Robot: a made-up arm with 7 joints. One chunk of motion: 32 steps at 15 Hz.
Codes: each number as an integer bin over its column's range. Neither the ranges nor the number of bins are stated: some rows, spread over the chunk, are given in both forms.
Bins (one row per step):
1: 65 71 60 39 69 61
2: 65 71 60 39 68 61
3: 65 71 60 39 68 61
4: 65 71 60 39 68 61
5: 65 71 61 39 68 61
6: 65 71 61 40 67 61
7: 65 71 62 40 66 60
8: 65 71 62 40 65 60
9: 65 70 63 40 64 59
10: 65 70 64 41 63 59
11: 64 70 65 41 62 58
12: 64 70 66 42 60 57
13: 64 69 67 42 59 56
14: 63 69 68 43 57 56
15: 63 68 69 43 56 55
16: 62 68 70 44 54 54
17: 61 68 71 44 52 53
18: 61 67 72 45 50 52
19: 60 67 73 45 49 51
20: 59 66 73 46 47 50
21: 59 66 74 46 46 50
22: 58 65 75 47 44 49
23: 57 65 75 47 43 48
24: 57 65 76 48 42 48
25: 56 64 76 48 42 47
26: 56 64 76 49 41 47
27: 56 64 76 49 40 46
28: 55 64 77 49 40 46
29: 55 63 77 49 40 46
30: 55 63 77 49 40 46
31: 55 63 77 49 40 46
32: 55 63 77 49 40 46
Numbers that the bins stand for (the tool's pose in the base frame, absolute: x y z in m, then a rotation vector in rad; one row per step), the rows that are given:
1: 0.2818 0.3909 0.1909 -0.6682 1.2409 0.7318
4: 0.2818 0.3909 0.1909 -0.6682 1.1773 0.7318
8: 0.2818 0.3909 0.2273 -0.6045 0.9864 0.6682
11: 0.2636 0.3727 0.2818 -0.5409 0.7955 0.5409
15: 0.2455 0.3364 0.3545 -0.4136 0.4136 0.3500
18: 0.2091 0.3182 0.4091 -0.2864 0.0318 0.1591
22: 0.1545 0.2818 0.4636 -0.1591 -0.3500 -0.0318
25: 0.1182 0.2636 0.4818 -0.0955 -0.4773 -0.1591
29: 0.1000 0.2455 0.5000 -0.0318 -0.6045 -0.2227
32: 0.1000 0.2455 0.5000 -0.0318 -0.6045 -0.2227
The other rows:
2: 0.2818 0.3909 0.1909 -0.6682 1.1773 0.7318
3: 0.2818 0.3909 0.1909 -0.6682 1.1773 0.7318
5: 0.2818 0.3909 0.2091 -0.6682 1.1773 0.7318
6: 0.2818 0.3909 0.2091 -0.6045 1.1136 0.7318
7: 0.2818 0.3909 0.2273 -0.6045 1.0500 0.6682
9: 0.2818 0.3727 0.2455 -0.6045 0.9227 0.6045
10: 0.2818 0.3727 0.2636 -0.5409 0.8591 0.6045
12: 0.2636 0.3727 0.3000 -0.4773 0.6682 0.4773
13: 0.2636 0.3545 0.3182 -0.4773 0.6045 0.4136
14: 0.2455 0.3545 0.3364 -0.4136 0.4773 0.4136
16: 0.2273 0.3364 0.3727 -0.3500 0.2864 0.2864
17: 0.2091 0.3364 0.3909 -0.3500 0.1591 0.2227
19: 0.1909 0.3182 0.4273 -0.2864 -0.0318 0.0955
20: 0.1727 0.3000 0.4273 -0.2227 -0.1591 0.0318
21: 0.1727 0.3000 0.4455 -0.2227 -0.2227 0.0318
23: 0.1364 0.2818 0.4636 -0.1591 -0.4136 -0.0955
24: 0.1364 0.2818 0.4818 -0.0955 -0.4773 -0.0955
26: 0.1182 0.2636 0.4818 -0.0318 -0.5409 -0.1591
27: 0.1182 0.2636 0.4818 -0.0318 -0.6045 -0.2227
28: 0.1000 0.2636 0.5000 -0.0318 -0.6045 -0.2227
30: 0.1000 0.2455 0.5000 -0.0318 -0.6045 -0.2227
31: 0.1000 0.2455 0.5000 -0.0318 -0.6045 -0.2227

